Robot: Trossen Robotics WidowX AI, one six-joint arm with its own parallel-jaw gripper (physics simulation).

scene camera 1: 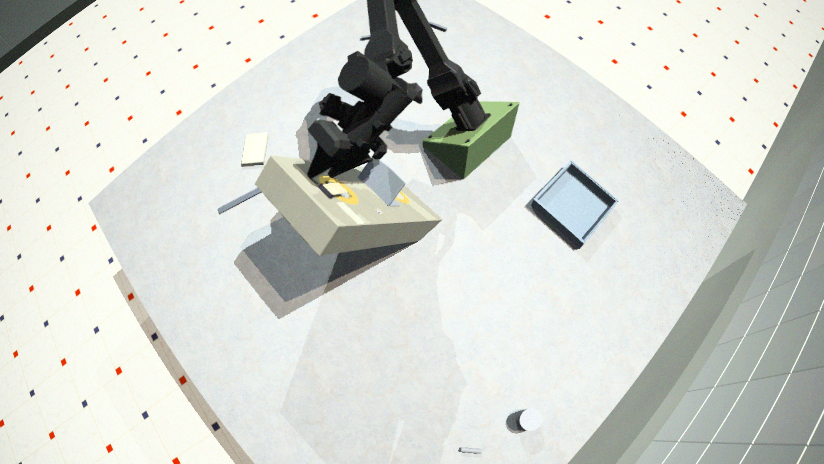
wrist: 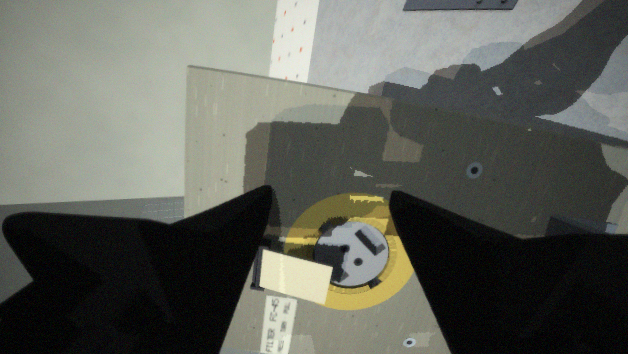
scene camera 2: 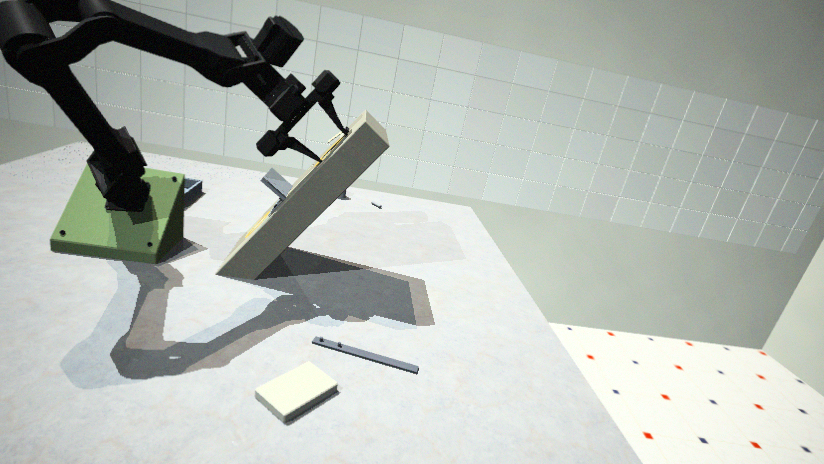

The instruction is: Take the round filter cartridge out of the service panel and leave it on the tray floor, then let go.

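Observation:
The service panel point(scene camera 1: 299, 201) point(scene camera 2: 311, 213) point(wrist: 215, 125) is a beige box tilted steeply on the table. In the wrist view the round filter cartridge point(wrist: 372, 265) is a grey disc with a raised bar, seated inside a yellow ring point(wrist: 350, 302). A cream flap point(wrist: 295, 277) point(scene camera 1: 334, 189) overlaps its lower left edge. My gripper point(scene camera 1: 321, 174) point(scene camera 2: 333, 146) point(wrist: 331, 196) is partly open and empty, its fingertips close to the panel face, either side of the ring's upper part in the wrist view. The blue tray point(scene camera 1: 554, 224) point(scene camera 2: 194, 193) stands apart from the panel.
A grey-blue plate point(scene camera 1: 383, 183) point(scene camera 2: 276, 183) sticks up from the panel's lower half. A cream block point(scene camera 1: 254, 148) point(scene camera 2: 296, 390) and a grey bar point(scene camera 1: 239, 200) point(scene camera 2: 369, 356) lie beside the panel. A white cylinder point(scene camera 1: 530, 419) stands far off. The arm's green base point(scene camera 1: 490, 149) point(scene camera 2: 74, 219) is between panel and tray.

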